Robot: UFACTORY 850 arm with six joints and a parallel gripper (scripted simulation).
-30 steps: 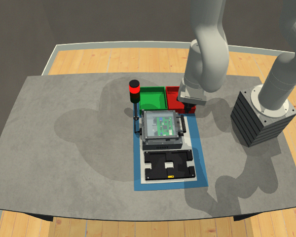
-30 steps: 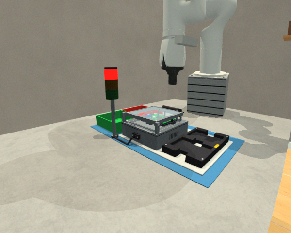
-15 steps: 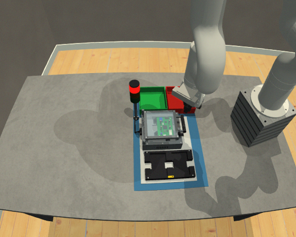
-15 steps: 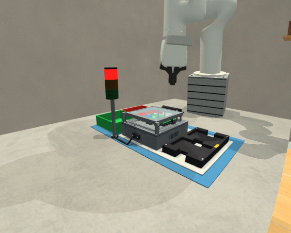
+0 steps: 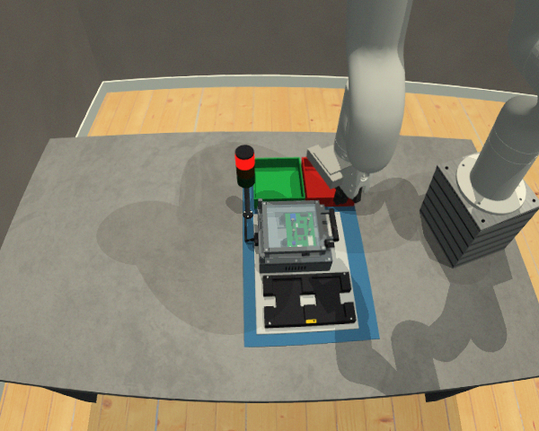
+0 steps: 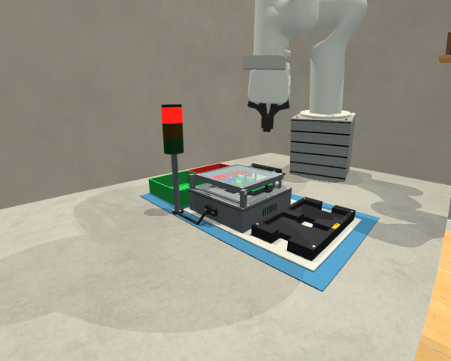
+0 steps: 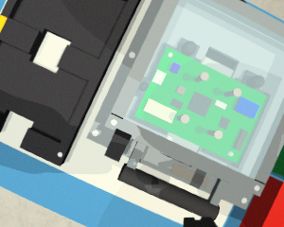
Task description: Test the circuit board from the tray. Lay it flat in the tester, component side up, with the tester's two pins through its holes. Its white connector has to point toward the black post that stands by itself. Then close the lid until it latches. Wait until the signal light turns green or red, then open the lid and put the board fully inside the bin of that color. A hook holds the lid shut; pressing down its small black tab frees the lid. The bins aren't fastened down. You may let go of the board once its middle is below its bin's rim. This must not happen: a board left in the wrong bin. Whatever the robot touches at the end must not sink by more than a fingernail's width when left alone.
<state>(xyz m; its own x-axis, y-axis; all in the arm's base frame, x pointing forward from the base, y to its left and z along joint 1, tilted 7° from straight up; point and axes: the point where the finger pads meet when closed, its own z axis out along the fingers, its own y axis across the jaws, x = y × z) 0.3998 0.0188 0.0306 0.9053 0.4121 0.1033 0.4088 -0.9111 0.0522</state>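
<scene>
Right now the black latch block is 20 mm ahead of my hand, 60 mm to the left of it and 120 mm below it. Also, from my hand: tester bed (90 mm ahead, 10 mm to the left, 140 mm below); tester lid (90 mm ahead, 120 mm below); green circuit board (80 mm ahead, 140 mm below).
</scene>
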